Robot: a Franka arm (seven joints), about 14 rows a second.
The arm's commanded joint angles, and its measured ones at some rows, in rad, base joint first. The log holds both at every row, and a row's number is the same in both.
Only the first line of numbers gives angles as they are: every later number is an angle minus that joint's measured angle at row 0.
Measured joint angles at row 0:
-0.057, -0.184, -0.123, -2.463, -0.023, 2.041, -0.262
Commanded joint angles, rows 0 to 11:
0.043, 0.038, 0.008, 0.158, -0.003, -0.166, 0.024
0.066, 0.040, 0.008, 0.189, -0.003, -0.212, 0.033
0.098, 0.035, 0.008, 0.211, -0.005, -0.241, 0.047
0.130, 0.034, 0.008, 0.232, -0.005, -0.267, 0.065
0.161, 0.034, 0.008, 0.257, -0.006, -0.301, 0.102
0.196, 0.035, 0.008, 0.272, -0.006, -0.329, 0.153
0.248, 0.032, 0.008, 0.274, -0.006, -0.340, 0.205
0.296, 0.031, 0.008, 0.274, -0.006, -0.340, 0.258
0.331, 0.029, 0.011, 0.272, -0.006, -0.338, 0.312
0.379, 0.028, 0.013, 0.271, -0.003, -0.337, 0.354
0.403, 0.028, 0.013, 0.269, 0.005, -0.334, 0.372
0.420, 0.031, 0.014, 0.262, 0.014, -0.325, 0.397
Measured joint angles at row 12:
0.403, 0.023, 0.015, 0.256, 0.001, -0.322, 0.363
